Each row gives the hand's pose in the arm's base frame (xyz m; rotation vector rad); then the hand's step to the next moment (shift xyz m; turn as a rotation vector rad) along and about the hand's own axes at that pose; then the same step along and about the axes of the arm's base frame.
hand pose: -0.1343 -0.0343 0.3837 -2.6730 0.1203 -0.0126
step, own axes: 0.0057 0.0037 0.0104 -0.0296 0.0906 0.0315
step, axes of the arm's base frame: 0.0057 0.0009 -0.0110 -0.0361 -0.0639 -0.0685
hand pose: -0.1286 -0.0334 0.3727 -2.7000 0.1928 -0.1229
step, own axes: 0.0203 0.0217 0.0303 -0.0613 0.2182 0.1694
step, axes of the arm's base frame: 0.0210 -0.0102 -0.0354 -0.0662 -0.1170 -0.2490
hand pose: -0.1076 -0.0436 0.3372 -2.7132 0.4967 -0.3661
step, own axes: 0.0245 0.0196 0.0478 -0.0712 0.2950 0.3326
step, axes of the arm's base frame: 0.0313 -0.0123 -0.0462 -0.0467 -0.1318 -0.4280
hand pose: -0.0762 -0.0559 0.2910 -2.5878 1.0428 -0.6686
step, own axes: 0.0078 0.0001 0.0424 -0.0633 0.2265 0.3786
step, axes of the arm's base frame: 0.0265 -0.0023 -0.0339 0.0216 -0.0857 -0.4368
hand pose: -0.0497 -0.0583 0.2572 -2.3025 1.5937 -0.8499
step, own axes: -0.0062 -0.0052 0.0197 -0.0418 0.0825 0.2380
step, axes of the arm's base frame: 0.0137 0.0048 -0.0155 0.0601 -0.0287 -0.2465
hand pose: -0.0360 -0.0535 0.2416 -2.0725 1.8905 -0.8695
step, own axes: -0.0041 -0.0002 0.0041 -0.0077 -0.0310 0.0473
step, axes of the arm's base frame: 0.0024 0.0030 -0.0044 0.0517 0.0013 -0.0241
